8 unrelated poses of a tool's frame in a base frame.
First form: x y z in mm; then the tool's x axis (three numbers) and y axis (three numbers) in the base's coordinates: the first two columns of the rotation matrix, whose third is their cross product.
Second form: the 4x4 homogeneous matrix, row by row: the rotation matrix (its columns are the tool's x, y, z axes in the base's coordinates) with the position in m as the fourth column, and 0 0 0 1 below. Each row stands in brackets. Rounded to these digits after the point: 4 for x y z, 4 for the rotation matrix.
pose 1, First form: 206.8, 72.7, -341.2, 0.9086, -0.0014, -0.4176, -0.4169, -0.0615, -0.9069
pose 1, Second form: [[0.9086, -0.4169, -0.0244, 0.2068], [-0.0014, -0.0615, 0.9981, 0.0727], [-0.4176, -0.9069, -0.0565, -0.3412], [0, 0, 0, 1]]
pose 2, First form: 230.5, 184.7, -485.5, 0.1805, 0.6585, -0.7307, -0.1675, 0.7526, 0.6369
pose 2, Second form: [[0.1805, -0.1675, 0.9693, 0.2305], [0.6585, 0.7526, 0.0074, 0.1847], [-0.7307, 0.6369, 0.2461, -0.4855], [0, 0, 0, 1]]
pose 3, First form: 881.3, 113.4, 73.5, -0.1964, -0.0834, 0.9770, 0.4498, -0.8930, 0.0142
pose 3, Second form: [[-0.1964, 0.4498, 0.8713, 0.8813], [-0.0834, -0.8930, 0.4422, 0.1134], [0.9770, 0.0142, 0.2129, 0.0735], [0, 0, 0, 1]]
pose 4, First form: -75.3, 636.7, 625.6, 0.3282, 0.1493, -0.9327, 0.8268, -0.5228, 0.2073
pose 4, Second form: [[0.3282, 0.8268, -0.4567, -0.0753], [0.1493, -0.5228, -0.8392, 0.6367], [-0.9327, 0.2073, -0.2950, 0.6256], [0, 0, 0, 1]]
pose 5, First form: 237.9, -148.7, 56.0, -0.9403, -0.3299, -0.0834, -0.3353, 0.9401, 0.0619
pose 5, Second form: [[-0.9403, -0.3353, 0.0580, 0.2379], [-0.3299, 0.9401, 0.0862, -0.1487], [-0.0834, 0.0619, -0.9946, 0.0560], [0, 0, 0, 1]]
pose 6, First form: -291.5, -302.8, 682.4, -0.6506, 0.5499, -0.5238, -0.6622, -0.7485, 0.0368
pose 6, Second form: [[-0.6506, -0.6622, -0.3718, -0.2915], [0.5499, -0.7485, 0.3708, -0.3028], [-0.5238, 0.0368, 0.8511, 0.6824], [0, 0, 0, 1]]
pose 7, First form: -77.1, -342.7, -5.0, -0.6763, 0.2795, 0.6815, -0.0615, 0.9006, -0.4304
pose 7, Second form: [[-0.6763, -0.0615, -0.7341, -0.0771], [0.2795, 0.9006, -0.3330, -0.3427], [0.6815, -0.4304, -0.5919, -0.0050], [0, 0, 0, 1]]
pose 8, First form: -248.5, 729.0, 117.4, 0.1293, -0.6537, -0.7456, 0.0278, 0.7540, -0.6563
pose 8, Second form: [[0.1293, 0.0278, 0.9912, -0.2485], [-0.6537, 0.7540, 0.0641, 0.7290], [-0.7456, -0.6563, 0.1157, 0.1174], [0, 0, 0, 1]]
